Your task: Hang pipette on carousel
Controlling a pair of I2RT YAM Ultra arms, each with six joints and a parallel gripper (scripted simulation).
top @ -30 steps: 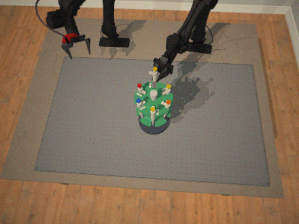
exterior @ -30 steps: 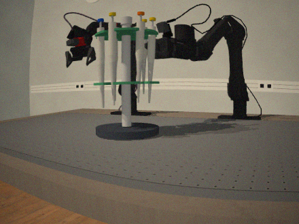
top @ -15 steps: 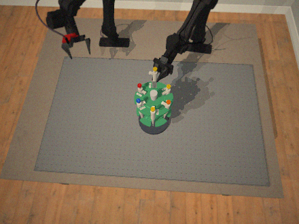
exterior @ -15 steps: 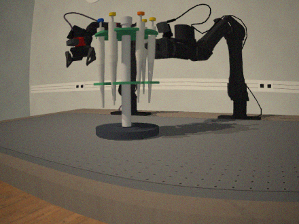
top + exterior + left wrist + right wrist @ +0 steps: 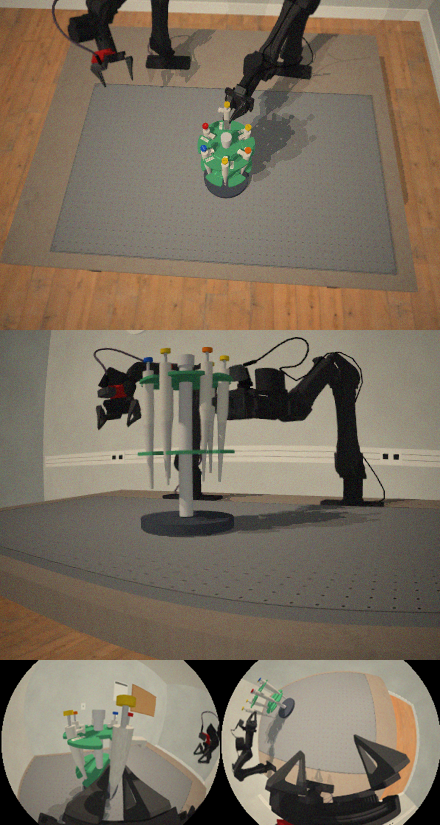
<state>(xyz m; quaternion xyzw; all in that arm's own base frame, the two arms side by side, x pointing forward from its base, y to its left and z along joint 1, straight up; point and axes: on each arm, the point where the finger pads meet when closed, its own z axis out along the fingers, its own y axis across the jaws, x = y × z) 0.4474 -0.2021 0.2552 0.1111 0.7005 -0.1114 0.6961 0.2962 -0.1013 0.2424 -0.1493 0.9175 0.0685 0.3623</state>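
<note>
Right now the pipette is 2 cm below my left hand and 1 cm to the right of it.
</note>
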